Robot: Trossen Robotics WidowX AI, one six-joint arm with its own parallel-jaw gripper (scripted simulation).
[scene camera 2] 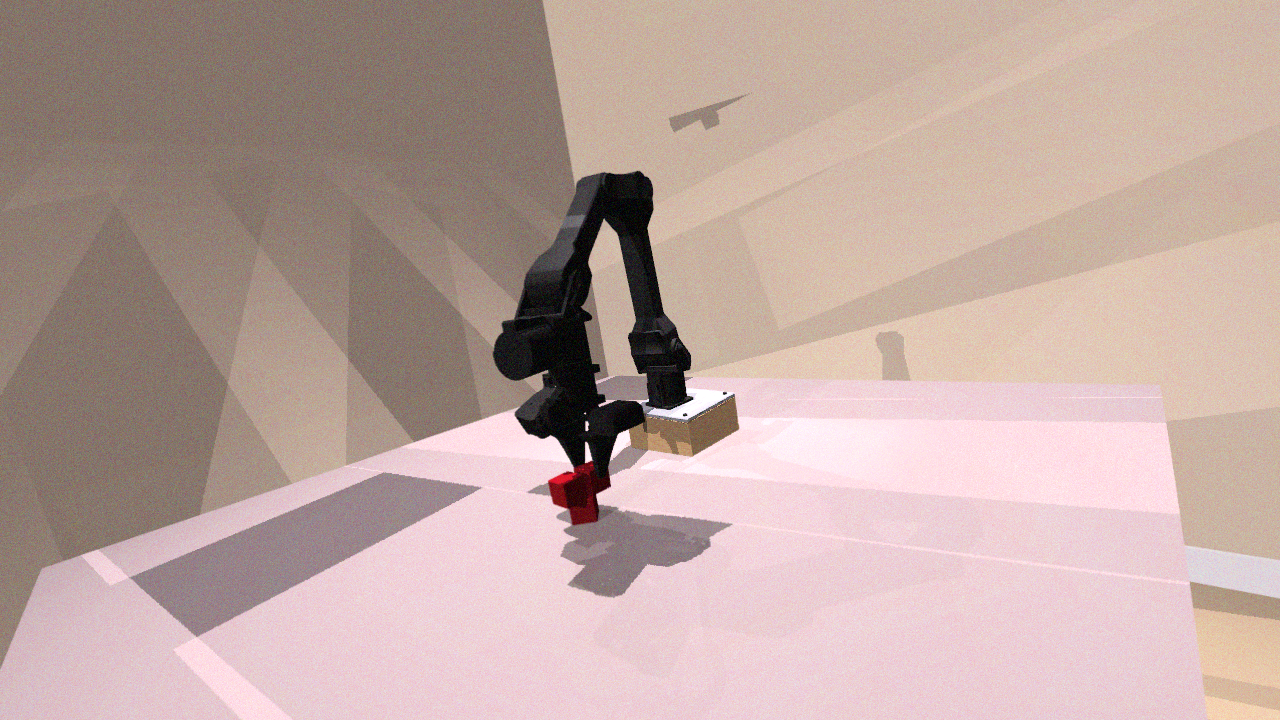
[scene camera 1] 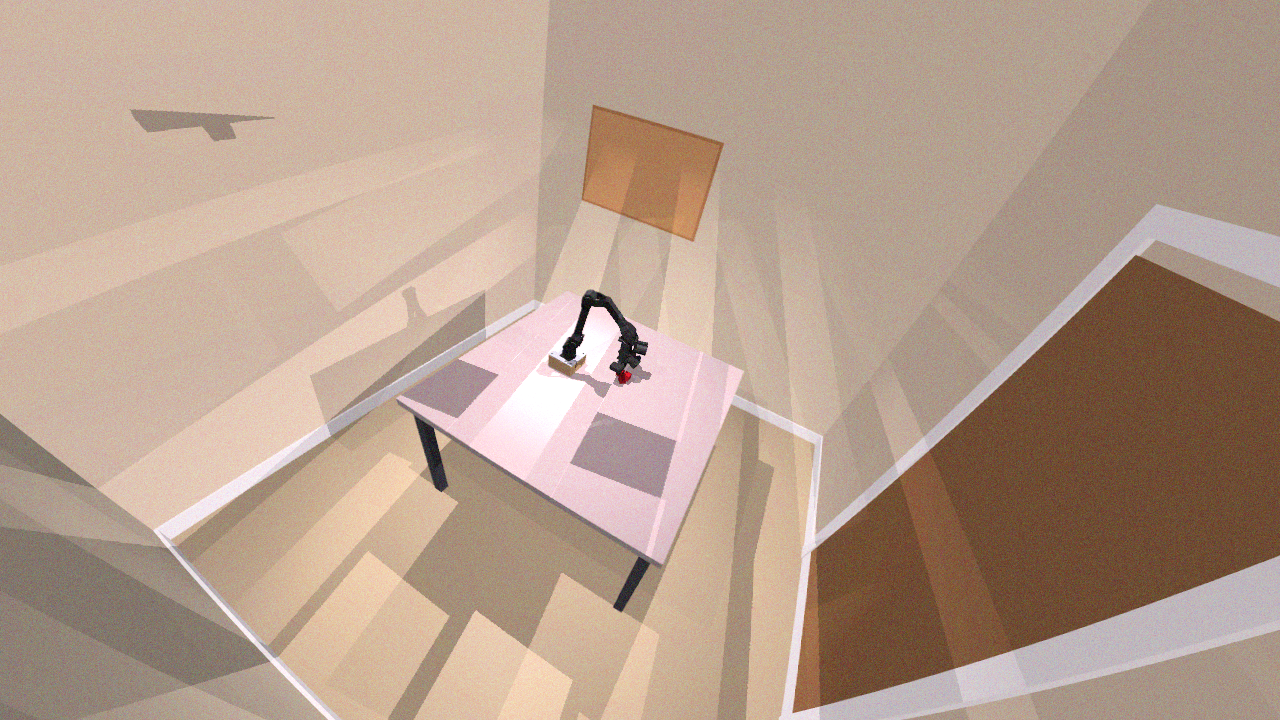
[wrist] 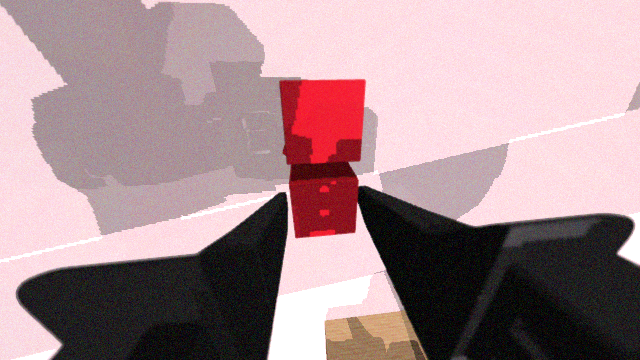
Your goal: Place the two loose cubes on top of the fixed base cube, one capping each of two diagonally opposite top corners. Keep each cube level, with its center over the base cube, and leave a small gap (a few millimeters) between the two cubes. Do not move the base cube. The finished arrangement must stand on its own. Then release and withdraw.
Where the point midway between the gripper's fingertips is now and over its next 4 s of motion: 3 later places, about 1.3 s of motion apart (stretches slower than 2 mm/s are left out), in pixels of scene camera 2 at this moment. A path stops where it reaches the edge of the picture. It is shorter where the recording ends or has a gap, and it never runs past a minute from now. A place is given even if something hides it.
My gripper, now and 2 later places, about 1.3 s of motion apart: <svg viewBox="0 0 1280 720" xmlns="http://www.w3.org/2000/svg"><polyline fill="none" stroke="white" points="591,475 586,442 610,425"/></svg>
